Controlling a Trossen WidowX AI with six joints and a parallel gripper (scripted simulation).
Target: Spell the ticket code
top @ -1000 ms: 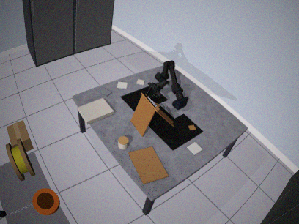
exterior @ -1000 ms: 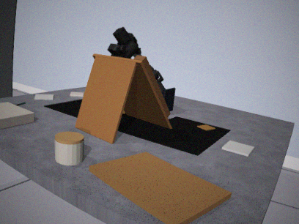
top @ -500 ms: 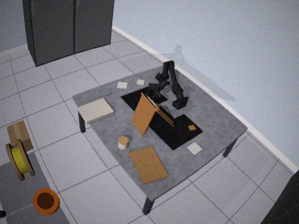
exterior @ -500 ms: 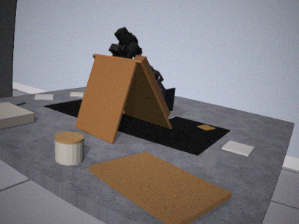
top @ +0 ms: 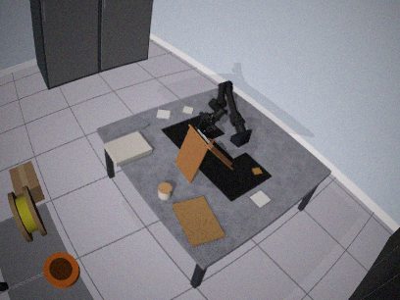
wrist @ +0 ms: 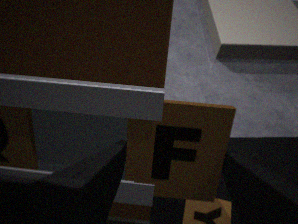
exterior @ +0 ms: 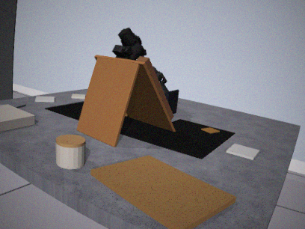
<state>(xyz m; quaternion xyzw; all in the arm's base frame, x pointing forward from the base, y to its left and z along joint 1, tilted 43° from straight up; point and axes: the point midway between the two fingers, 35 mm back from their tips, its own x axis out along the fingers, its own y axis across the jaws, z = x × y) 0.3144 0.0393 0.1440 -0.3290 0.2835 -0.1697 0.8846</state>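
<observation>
Right now my gripper tip is 13 cm to the right of the white ticket, 8 cm above it and 5 cm past it. Round my gripper tip: lidded jar: 39 cm ahead, 20 cm to the left, 14 cm below; then black mat: 17 cm below, 14 cm behind, 7 cm to the left; then cream block: 40 cm ahead, 24 cm to the right, 16 cm below.
</observation>
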